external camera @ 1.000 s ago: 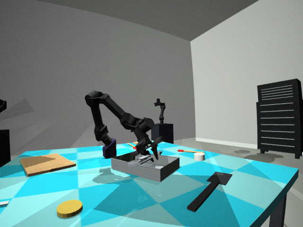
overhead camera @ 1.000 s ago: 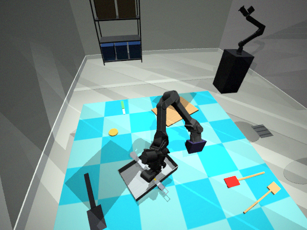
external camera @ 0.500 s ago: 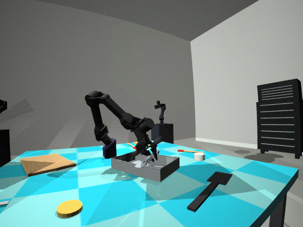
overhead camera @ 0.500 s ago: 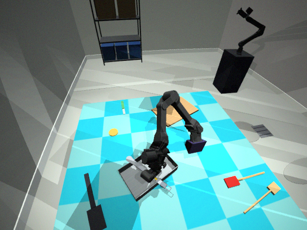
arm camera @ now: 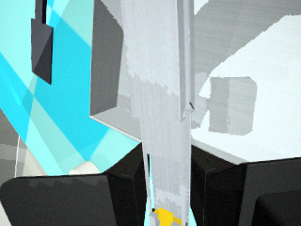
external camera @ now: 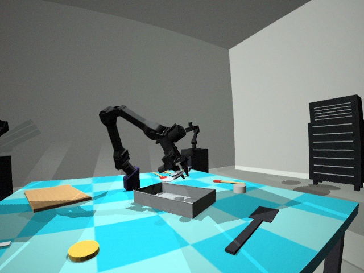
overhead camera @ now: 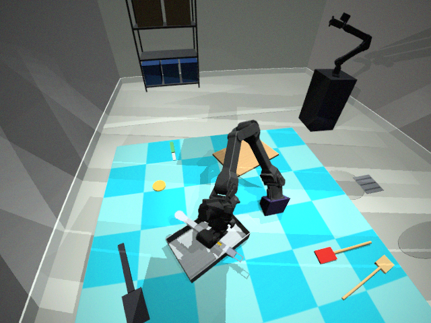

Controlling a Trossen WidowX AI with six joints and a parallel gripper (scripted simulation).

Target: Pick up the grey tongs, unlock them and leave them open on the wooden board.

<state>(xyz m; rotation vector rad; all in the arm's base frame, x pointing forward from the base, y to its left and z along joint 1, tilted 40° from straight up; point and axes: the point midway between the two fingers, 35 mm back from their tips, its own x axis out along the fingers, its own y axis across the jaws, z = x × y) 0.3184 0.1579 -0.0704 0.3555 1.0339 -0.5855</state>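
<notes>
Now: gripper tip 3 cm past the yellow lock piece, 1 cm to the right of it and 3 cm below it. Also, from my gripper tip: black spatula 32 cm ahead, 7 cm to the left, 10 cm below; white cylinder 5 cm ahead, 28 cm to the left, 9 cm below; roasting tin 6 cm to the right, 8 cm below.
</notes>
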